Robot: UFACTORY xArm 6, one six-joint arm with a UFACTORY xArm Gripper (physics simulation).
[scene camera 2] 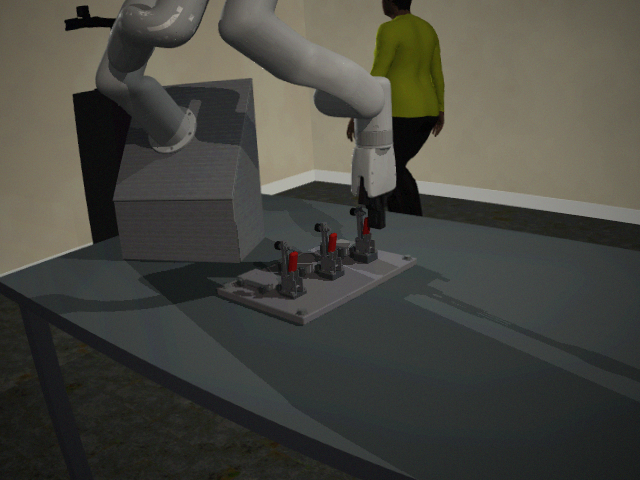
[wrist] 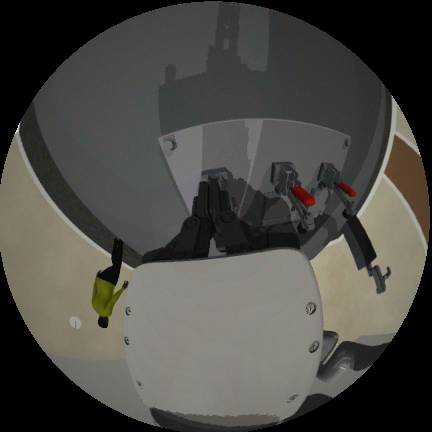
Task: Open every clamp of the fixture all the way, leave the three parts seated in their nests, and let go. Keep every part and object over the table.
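Frame: origin at the arm's base, x ahead, y left, z up, level; millimetres.
Where they show: gripper, fingertip midpoint: (scene camera 2: 376, 227) (wrist: 211, 191); arm's base, origin of the base link: (scene camera 2: 173, 130).
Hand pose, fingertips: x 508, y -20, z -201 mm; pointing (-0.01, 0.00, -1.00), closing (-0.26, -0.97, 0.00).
Note:
Things, the pixels of their top centre, and the offset from my fingertips. "spot": a spot on its surface instead. Level surfaces: height alone.
- fixture plate, middle of its top: (wrist: 277, 185) (scene camera 2: 320, 272) dz -76, dx -93, dy -87 mm
- middle clamp, surface spot: (wrist: 284, 175) (scene camera 2: 338, 260) spot: dz -43, dx -49, dy -90 mm
- far clamp, surface spot: (wrist: 216, 174) (scene camera 2: 370, 254) spot: dz -60, dx -17, dy +0 mm
- flat part, middle of its top: (scene camera 2: 261, 277) (wrist: 316, 205) dz -60, dx -176, dy -176 mm
- second part, middle of its top: (wrist: 277, 211) (scene camera 2: 302, 258) dz -55, dx -138, dy -72 mm
- third part, middle of its top: (scene camera 2: 338, 242) dz -50, dx -101, dy +31 mm
- grey table, its level: dz -91 mm
The fixture plate (scene camera 2: 341, 294) (wrist: 187, 150) carries three toggle clamps: the near clamp (scene camera 2: 292, 286) (wrist: 328, 175), the middle clamp (scene camera 2: 330, 267) (wrist: 284, 175) and the far clamp (scene camera 2: 364, 250) (wrist: 216, 174). In the scene view all three clamp arms stand upright, black tips high, with red handles raised beside them. A flat part (scene camera 2: 256, 280) sits by the near clamp; a second part (scene camera 2: 305, 267) and a third part (scene camera 2: 342, 243) show partly behind the others. My gripper (scene camera 2: 378, 226) (wrist: 211, 191) is shut and empty, close to the far clamp, whose handle the fingers hide in the wrist view.
The fixture lies on the grey table (scene camera 2: 413, 372) (wrist: 115, 125). A grey robot pedestal (scene camera 2: 178, 227) stands behind it at the left. A person in a yellow-green top (scene camera 2: 409, 67) (wrist: 103, 295) stands beyond the table's far edge.

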